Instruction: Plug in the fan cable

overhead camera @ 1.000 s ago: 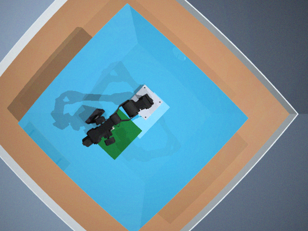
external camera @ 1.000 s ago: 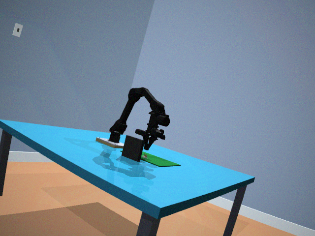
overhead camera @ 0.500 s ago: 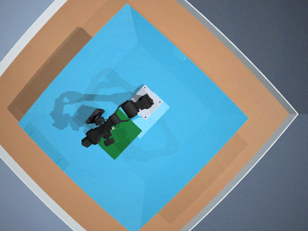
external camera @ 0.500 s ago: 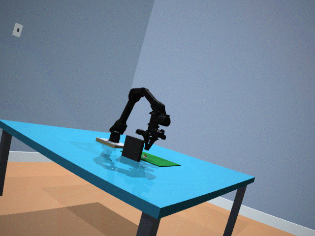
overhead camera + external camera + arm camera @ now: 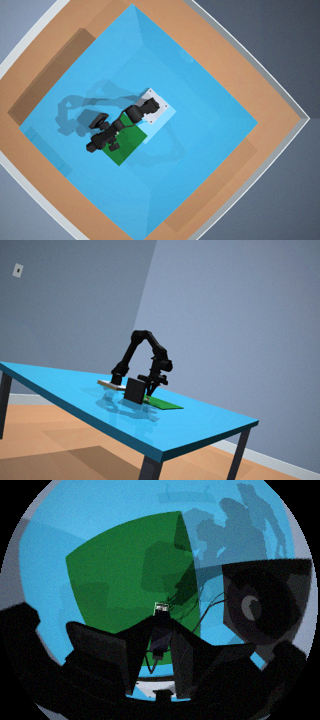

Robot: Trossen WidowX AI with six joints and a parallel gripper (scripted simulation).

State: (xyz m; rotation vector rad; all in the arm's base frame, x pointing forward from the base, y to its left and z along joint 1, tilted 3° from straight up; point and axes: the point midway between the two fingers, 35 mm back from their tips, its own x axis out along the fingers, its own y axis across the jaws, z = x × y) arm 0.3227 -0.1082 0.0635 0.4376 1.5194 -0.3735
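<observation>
My gripper tip is now 1 cm past the pale fan header and 4 cm above it. The rest, counted from my gripper tip: green board (1 cm ahead, 6 cm to the left, 6 cm below); then dark plug (1 cm behind, 1 cm above); then black fan (3 cm behind, 12 cm to the right, 1 cm above).
</observation>
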